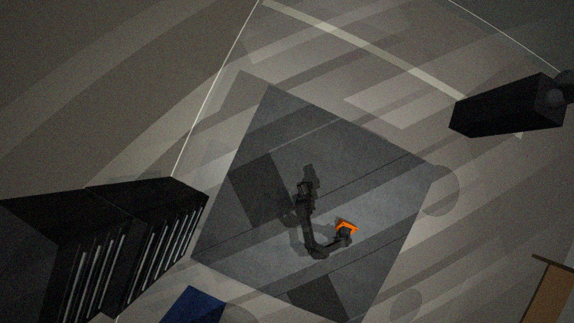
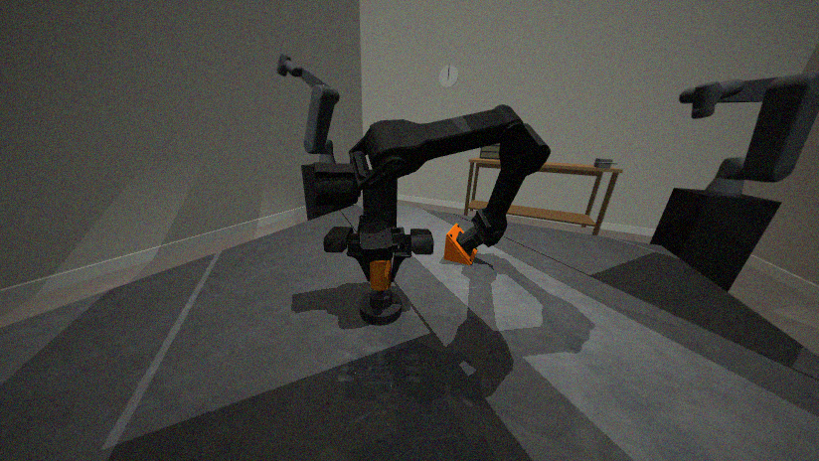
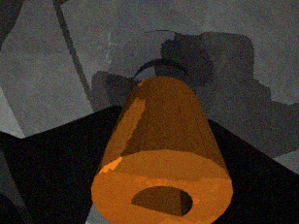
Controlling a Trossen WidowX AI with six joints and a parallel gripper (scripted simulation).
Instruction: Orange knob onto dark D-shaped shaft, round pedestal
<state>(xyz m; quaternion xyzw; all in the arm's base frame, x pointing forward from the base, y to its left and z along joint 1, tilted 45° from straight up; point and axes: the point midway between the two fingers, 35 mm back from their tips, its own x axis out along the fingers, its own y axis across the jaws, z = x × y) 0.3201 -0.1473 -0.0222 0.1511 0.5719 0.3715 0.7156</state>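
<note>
My gripper tip is now 20 mm below the orange knob. The rest, counted from my gripper tip: dark pedestal 40 mm below.
</note>
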